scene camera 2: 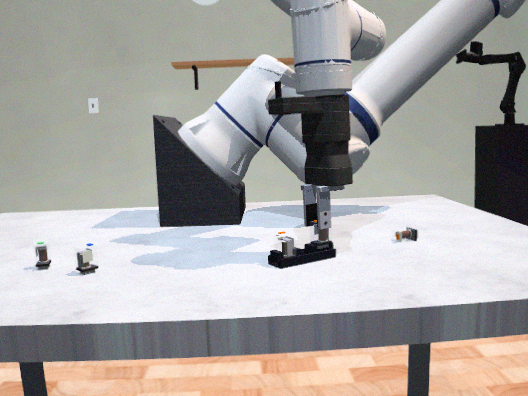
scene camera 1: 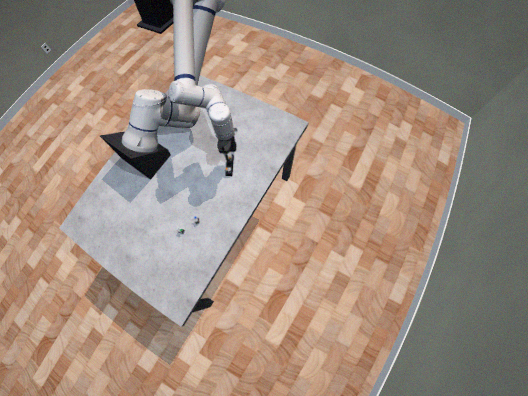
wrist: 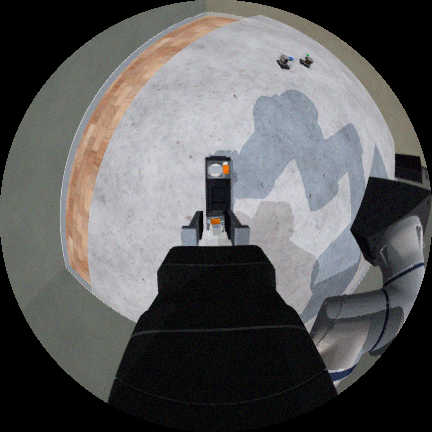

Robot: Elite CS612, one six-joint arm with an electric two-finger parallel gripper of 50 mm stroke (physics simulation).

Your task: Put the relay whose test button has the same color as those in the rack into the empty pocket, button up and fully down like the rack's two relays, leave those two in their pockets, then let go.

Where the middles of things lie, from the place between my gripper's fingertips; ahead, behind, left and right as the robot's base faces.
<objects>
The black rack (scene camera 2: 310, 253) lies 40 mm below my hand, 30 mm to the right of it and 10 mm ahead of it.
</objects>
